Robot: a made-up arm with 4 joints. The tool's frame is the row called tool.
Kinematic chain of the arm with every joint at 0, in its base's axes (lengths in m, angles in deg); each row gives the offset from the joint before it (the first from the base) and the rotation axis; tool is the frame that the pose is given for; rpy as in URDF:
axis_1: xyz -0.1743 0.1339 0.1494 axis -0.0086 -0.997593 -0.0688
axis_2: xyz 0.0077 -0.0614 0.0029 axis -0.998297 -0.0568 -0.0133
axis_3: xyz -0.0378 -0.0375 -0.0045 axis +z
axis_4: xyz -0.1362 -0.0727 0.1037 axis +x
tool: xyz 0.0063 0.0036 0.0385 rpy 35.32 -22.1 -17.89
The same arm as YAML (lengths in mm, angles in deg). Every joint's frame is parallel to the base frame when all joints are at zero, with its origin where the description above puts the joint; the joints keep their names.
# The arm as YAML. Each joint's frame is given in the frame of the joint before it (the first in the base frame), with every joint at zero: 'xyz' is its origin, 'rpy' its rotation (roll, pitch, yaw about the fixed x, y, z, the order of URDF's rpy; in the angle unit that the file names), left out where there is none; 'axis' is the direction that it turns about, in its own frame. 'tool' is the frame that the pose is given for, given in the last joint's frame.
units:
  length: mm
  angle: deg
joints:
  - name: axis_1
    type: revolute
    origin:
      xyz: [-174.3, 133.9, 149.4]
    axis: [-0.0086, -0.997593, -0.0688]
  - name: axis_2
    type: revolute
    origin:
      xyz: [7.7, -61.4, 2.9]
    axis: [-0.998297, -0.0568, -0.0133]
  - name: axis_3
    type: revolute
    origin:
      xyz: [-37.8, -37.5, -4.5]
    axis: "+z"
  - name: axis_4
    type: revolute
    origin:
      xyz: [-136.2, -72.7, 103.7]
    axis: "+x"
tool:
  origin:
    xyz: [6.3, 3.6, 38.5]
    rpy: [35.32, -22.1, -17.89]

